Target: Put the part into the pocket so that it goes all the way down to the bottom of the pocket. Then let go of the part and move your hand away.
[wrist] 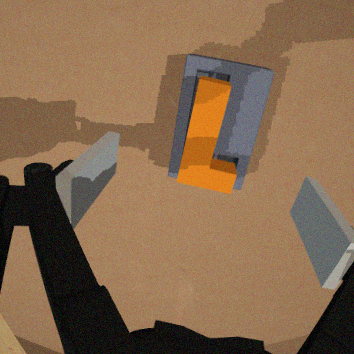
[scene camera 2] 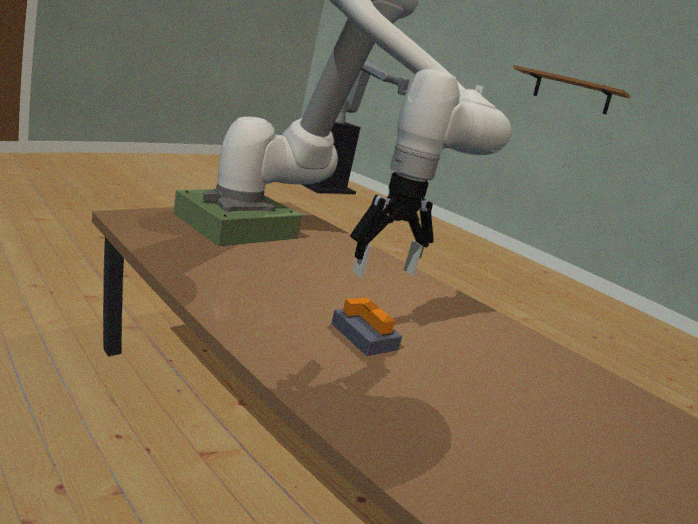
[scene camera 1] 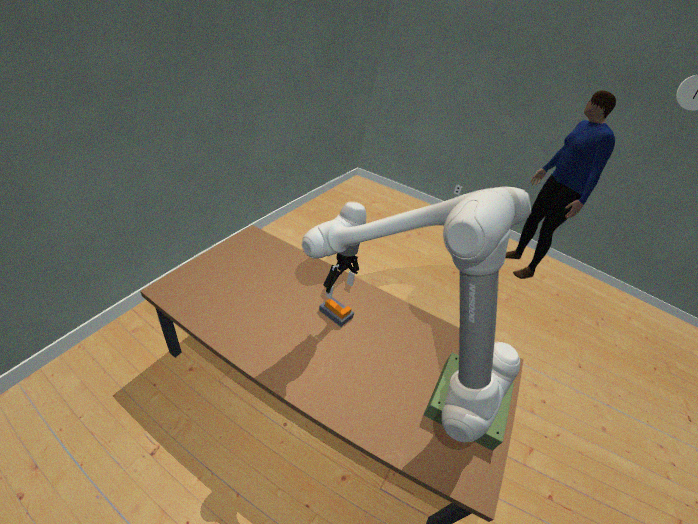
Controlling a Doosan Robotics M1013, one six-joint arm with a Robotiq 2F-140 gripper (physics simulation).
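Places are measured from the arm's base along level axes (x ahead, y left, z up), in millimetres.
Pixels of known places: gripper, between the fingertips: (wrist: 208,173) (scene camera 2: 384,273) (scene camera 1: 339,290); arm's base, origin of its link: (scene camera 2: 238,202).
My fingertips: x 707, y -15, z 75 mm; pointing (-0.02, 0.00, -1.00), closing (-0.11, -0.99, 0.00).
Observation:
Ahead of a thing's pixels: the offset from my fingertips to its middle. Level surfaces: height alone.
The orange L-shaped part {7 mm back, 8 mm right, 105 mm down} (scene camera 1: 338,308) (scene camera 2: 369,315) (wrist: 205,115) lies over the pocket of the blue-grey block {3 mm back, 8 mm right, 138 mm down} (scene camera 1: 331,315) (scene camera 2: 354,332) (wrist: 254,107). It stands clearly proud of the block's top. In the wrist view, dark pocket openings show beyond the end of its long leg and beside its short leg, and the short-leg end reaches past the block's edge. The part hides the pocket floor, so its exact depth cannot be seen. My gripper (scene camera 1: 339,287) (scene camera 2: 385,274) (wrist: 208,173) is wide open and empty, above the part and apart from it.
The block stands on the brown table {156 mm down} (scene camera 1: 225,293) (scene camera 2: 270,282). The arm's green base (scene camera 1: 436,406) (scene camera 2: 259,228) is at one end of the table. A person (scene camera 1: 583,157) stands on the floor beyond the table. A wall shelf (scene camera 2: 569,80) is at the upper right of the second scene view.

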